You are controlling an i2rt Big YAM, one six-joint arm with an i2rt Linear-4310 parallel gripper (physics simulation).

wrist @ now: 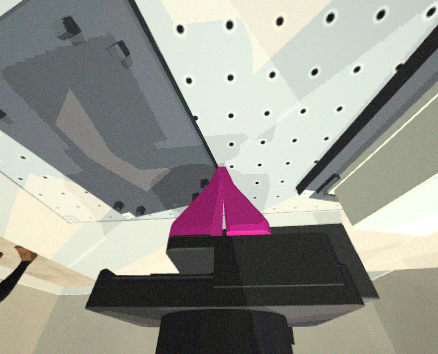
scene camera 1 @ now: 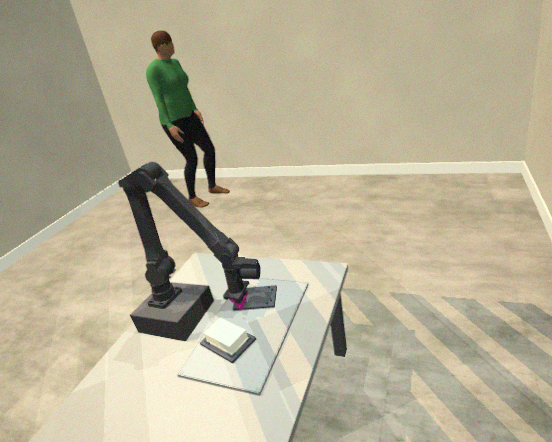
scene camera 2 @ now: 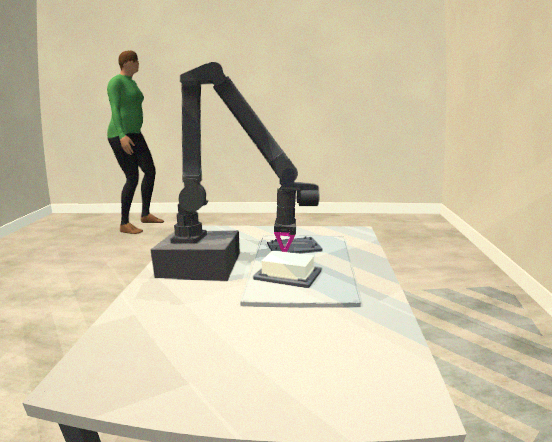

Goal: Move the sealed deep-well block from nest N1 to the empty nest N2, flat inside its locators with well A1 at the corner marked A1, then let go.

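Frame: origin at the arm's base, x ahead, y left, z up, level; centimetres.
Seen in the pictures: gripper, fingertip midpoint: (wrist: 222,172) (scene camera 1: 240,308); arm's base at its link origin: (scene camera 1: 165,298) (scene camera 2: 189,238).
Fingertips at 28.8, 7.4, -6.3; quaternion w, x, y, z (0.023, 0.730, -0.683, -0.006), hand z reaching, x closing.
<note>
Offsets run from my fingertips to a thing's top centre, as dx, dy, dz. Level surfaces: height alone.
The pale sealed block @[+2.8, -15.5, +4.3] (scene camera 1: 226,336) (scene camera 2: 287,265) (wrist: 390,165) sits in the dark nest @[+2.8, -15.5, +0.7] (scene camera 1: 232,356) (scene camera 2: 280,282) (wrist: 370,116) at the near end of the board. The other dark nest @[+2.4, +7.6, +1.1] (scene camera 1: 262,297) (scene camera 2: 306,245) (wrist: 30,45) is empty, with small raised locators, farther back. My gripper (scene camera 1: 241,307) (scene camera 2: 285,249) (wrist: 222,172) is shut and empty, its magenta fingers pointing down. Its tips are low, by the edge of the empty nest in the wrist view, apart from the block. The nest labels and the A1 marks are too small to read.
Both nests stand on a pale board @[+6.1, -5.6, -1.0] (scene camera 1: 270,340) (scene camera 2: 340,292) (wrist: 250,100) with rows of holes. My arm's dark base box (scene camera 1: 172,317) (scene camera 2: 192,262) stands left of the board on the table @[dz -2.3] (scene camera 1: 150,390) (scene camera 2: 250,370). A person in green (scene camera 1: 172,90) (scene camera 2: 126,105) stands beyond the table.
</note>
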